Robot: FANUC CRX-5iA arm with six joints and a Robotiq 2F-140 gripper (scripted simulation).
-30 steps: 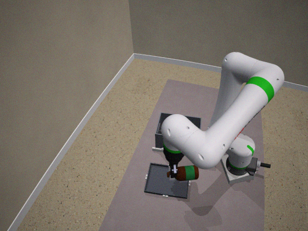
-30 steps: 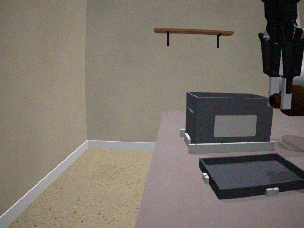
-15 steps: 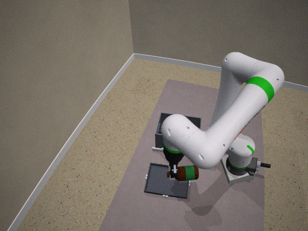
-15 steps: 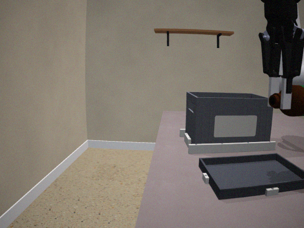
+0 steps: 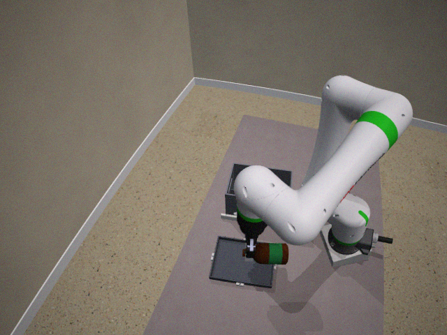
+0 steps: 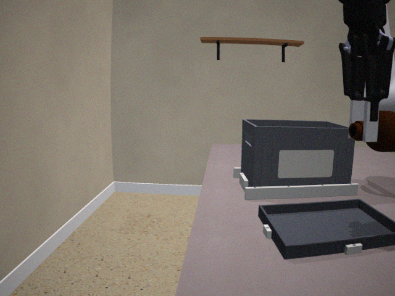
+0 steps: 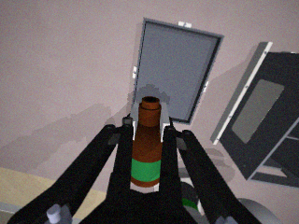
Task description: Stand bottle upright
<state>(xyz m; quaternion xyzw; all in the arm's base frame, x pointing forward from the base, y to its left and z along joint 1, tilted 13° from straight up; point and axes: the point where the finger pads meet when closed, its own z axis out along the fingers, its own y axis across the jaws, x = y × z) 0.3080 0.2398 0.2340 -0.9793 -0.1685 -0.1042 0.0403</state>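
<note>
My gripper is now 50 mm past the bottle, 20 mm to the left of it and 20 mm above it. Round my hand: tray 30 mm ahead, 40 mm to the right, 210 mm below; then crate 70 mm ahead, 340 mm to the right, 140 mm below.
</note>
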